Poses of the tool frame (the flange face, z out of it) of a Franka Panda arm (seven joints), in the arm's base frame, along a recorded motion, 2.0 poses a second.
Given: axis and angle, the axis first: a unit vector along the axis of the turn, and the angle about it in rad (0 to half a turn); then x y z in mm.
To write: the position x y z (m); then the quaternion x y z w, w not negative. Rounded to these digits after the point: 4 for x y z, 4 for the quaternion.
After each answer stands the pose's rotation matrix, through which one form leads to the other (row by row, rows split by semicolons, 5 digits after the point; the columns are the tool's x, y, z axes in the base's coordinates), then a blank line. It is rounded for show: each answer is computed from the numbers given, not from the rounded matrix.
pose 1, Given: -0.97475, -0.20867, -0.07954, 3.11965, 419.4, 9.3, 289.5
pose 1, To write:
0.4194, 0.0093, 0.2895, -0.9747, -0.2087, -0.0795, 0.0110
0.90027 0.40850 0.15047; 0.40501 -0.91268 0.05458; 0.15962 0.01180 -0.98711

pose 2, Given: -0.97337, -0.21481, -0.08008, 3.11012, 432.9, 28.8, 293.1
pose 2, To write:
0.4329, 0.0288, 0.2931, -0.9732, -0.2148, -0.0801, 0.0157
0.89491 0.42059 0.14910; 0.41555 -0.90724 0.06502; 0.16262 0.00377 -0.98668

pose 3, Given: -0.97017, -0.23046, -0.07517, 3.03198, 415.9, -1.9, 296.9
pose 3, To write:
0.4159, -0.0019, 0.2969, -0.9687, -0.2301, -0.0751, 0.0548
0.88283 0.45406 0.12021; 0.43761 -0.88809 0.14067; 0.17063 -0.07159 -0.98273

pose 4, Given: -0.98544, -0.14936, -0.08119, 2.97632, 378.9, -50.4, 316.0
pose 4, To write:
0.3789, -0.0504, 0.3160, -0.9821, -0.1489, -0.0809, 0.0825
0.94259 0.30572 0.13435; 0.27901 -0.94206 0.18621; 0.18350 -0.13804 -0.97328

